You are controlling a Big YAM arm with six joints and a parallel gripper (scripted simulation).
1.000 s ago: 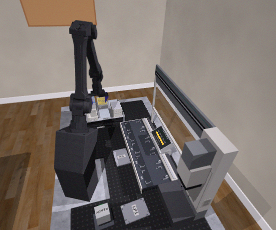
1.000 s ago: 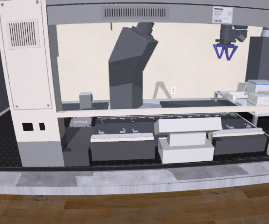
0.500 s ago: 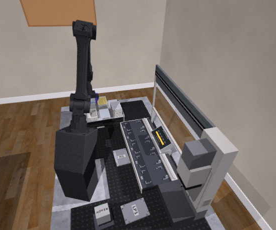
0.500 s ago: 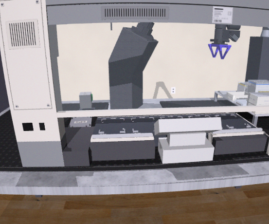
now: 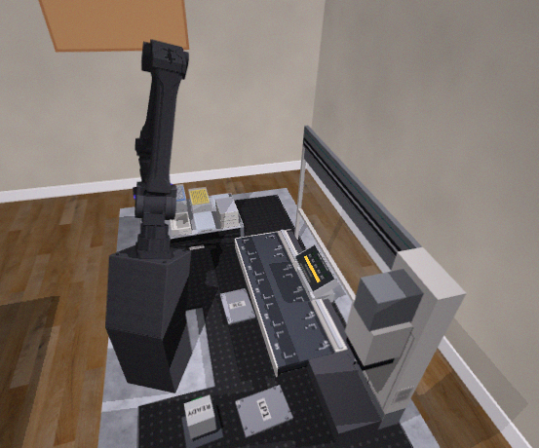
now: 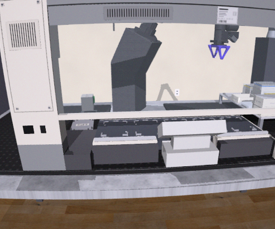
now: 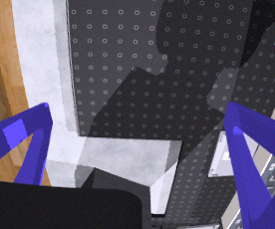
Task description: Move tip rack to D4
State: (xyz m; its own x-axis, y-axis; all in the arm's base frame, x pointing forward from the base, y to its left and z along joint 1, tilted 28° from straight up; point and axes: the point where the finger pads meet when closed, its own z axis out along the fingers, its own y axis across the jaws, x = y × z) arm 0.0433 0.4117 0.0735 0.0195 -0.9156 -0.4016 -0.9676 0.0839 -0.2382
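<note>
Right now the tip rack is 9 cm ahead of my hand, 28 cm to the left of it and 17 cm below it. Also, from my hand: shelf label (13 cm ahead, 5 cm to the left, 29 cm below); shelf (13 cm ahead, 22 cm to the left, 24 cm below); white tray (8 cm ahead, 15 cm to the left, 22 cm below).
</note>
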